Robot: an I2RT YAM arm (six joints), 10 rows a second.
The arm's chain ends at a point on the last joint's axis. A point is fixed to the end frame.
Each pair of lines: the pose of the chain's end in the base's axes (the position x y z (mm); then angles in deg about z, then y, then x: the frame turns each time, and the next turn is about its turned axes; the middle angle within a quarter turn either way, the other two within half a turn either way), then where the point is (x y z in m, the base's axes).
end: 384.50 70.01 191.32 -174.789 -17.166 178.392
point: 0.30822 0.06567 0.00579
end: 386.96 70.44 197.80 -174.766 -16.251 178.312
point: 0.31362 0.06662 0.01107
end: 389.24 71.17 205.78 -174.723 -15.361 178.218
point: 0.31877 0.06789 0.01794
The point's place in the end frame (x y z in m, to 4 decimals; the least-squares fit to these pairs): 0.0182 -0.0030 0.1998
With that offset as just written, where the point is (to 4 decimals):
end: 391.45 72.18 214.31 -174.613 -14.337 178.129
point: 0.3243 0.0694 0.0252
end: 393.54 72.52 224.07 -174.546 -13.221 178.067
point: 0.3301 0.0702 0.0337
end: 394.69 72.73 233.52 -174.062 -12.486 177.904
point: 0.3336 0.0707 0.0424
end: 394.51 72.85 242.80 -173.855 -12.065 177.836
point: 0.3348 0.0710 0.0512
